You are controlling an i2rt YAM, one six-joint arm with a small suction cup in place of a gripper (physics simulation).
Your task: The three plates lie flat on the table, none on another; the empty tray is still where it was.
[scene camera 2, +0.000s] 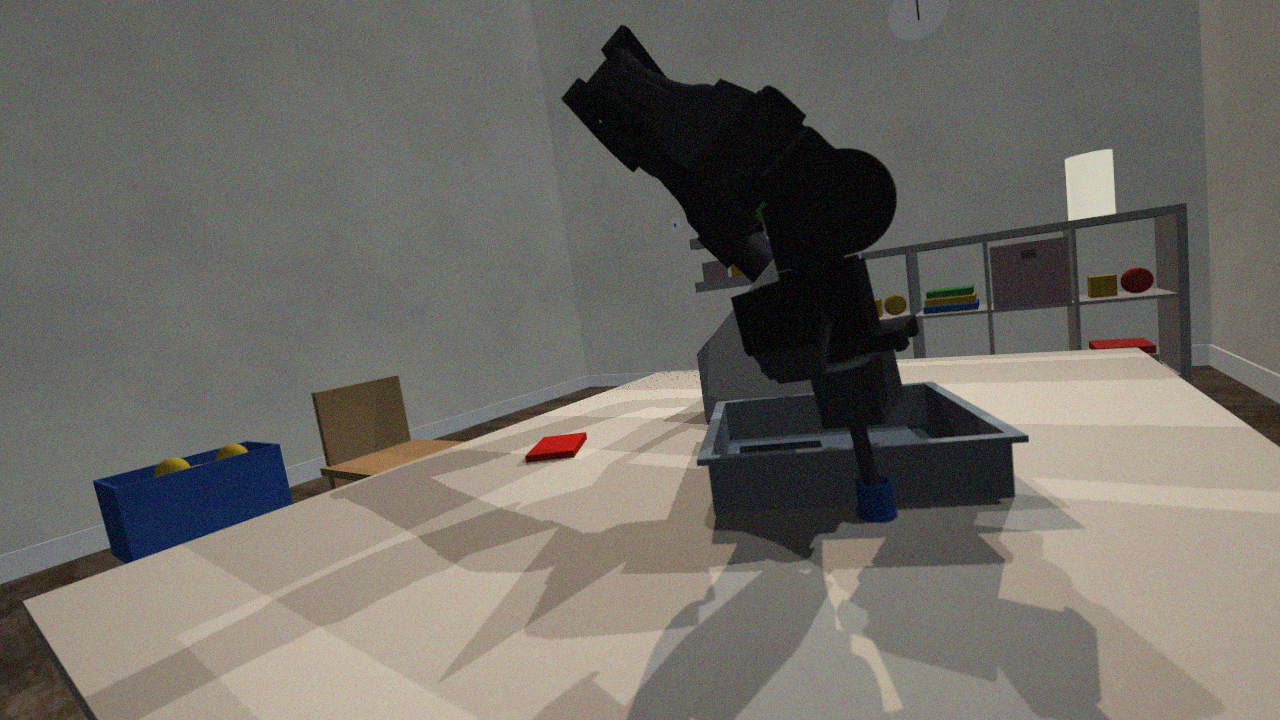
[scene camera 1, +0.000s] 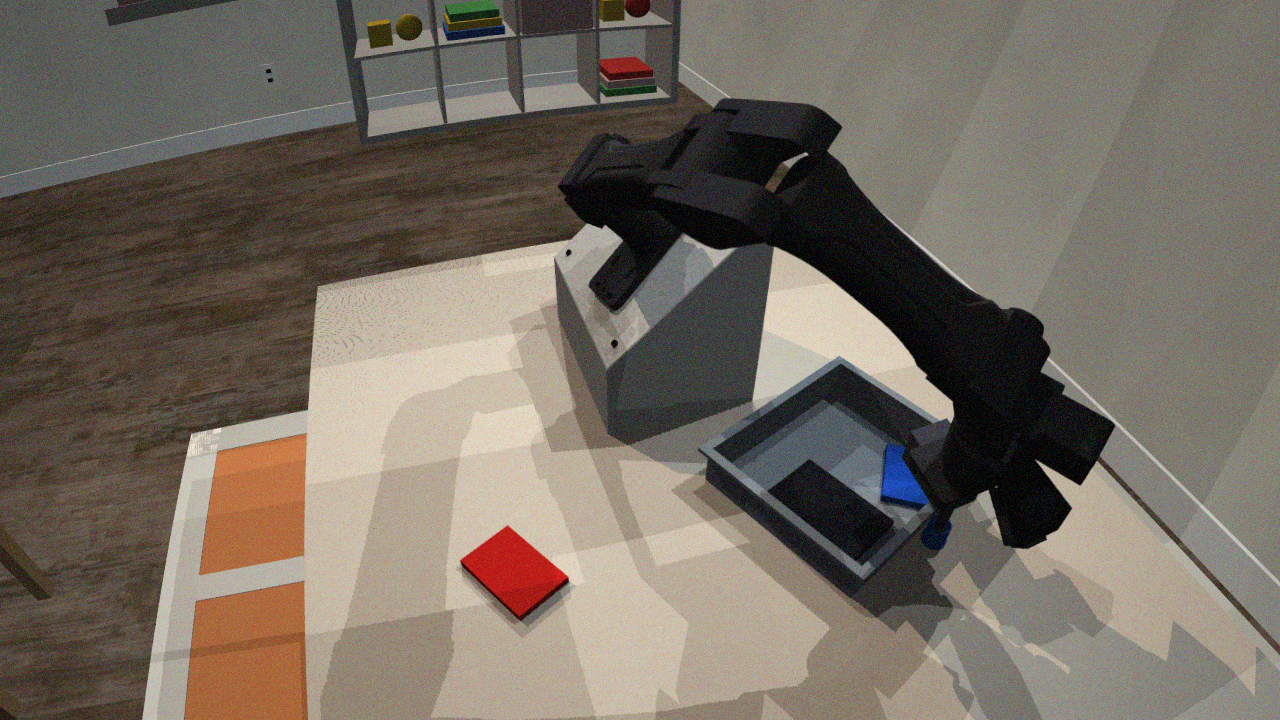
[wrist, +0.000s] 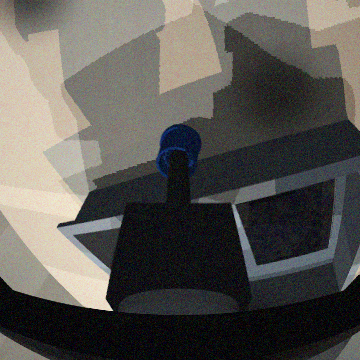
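Where they show: hand, tool point: (scene camera 2: 879, 517) (scene camera 1: 933, 539) (wrist: 178, 140); arm's base, link origin: (scene camera 1: 658, 235).
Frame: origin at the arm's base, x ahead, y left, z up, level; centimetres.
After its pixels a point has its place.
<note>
The red plate (scene camera 1: 514, 571) @[x 24.1, y -28.1, z -17.9 cm] (scene camera 2: 556, 446) @[x 25.1, y -27.3, z -17.9 cm] lies flat on the table, apart from the tray. The grey tray (scene camera 1: 769, 517) @[x 30.2, y -2.6, z -16.7 cm] (scene camera 2: 948, 474) @[x 37.3, y 18.0, z -16.6 cm] (wrist: 280, 157) @[x 40.1, y 6.2, z -16.4 cm] stands on the table. The black plate (scene camera 1: 832, 508) @[x 31.9, y 4.7, z -17.5 cm] (scene camera 2: 780, 445) @[x 26.5, y 2.9, z -17.5 cm] (wrist: 292, 222) @[x 32.1, y 3.9, z -17.5 cm] lies inside it. The blue plate (scene camera 1: 901, 476) @[x 32.2, y 14.7, z -17.6 cm] is also inside, beside the black one, partly covered by the arm; it is hidden in the other views. My suction cup (scene camera 1: 936, 534) (scene camera 2: 876, 499) (wrist: 179, 150) @[x 40.4, y 13.0, z -19.0 cm] is open and bears nothing. It hangs low just outside the tray's wall, at the blue plate's end. Whether it touches the wall or table is unclear.
The grey arm base (scene camera 1: 689, 358) @[x 11.3, y -1.8, z -9.7 cm] (scene camera 2: 742, 367) @[x 10.9, y -4.6, z -11.2 cm] stands behind the tray. The arm reaches over the tray. Off the table are a blue box with yellow balls (scene camera 2: 196, 501), a wooden chair (scene camera 2: 362, 425) and a shelf unit (scene camera 1: 353, 80) (scene camera 2: 1186, 295) by the wall.
</note>
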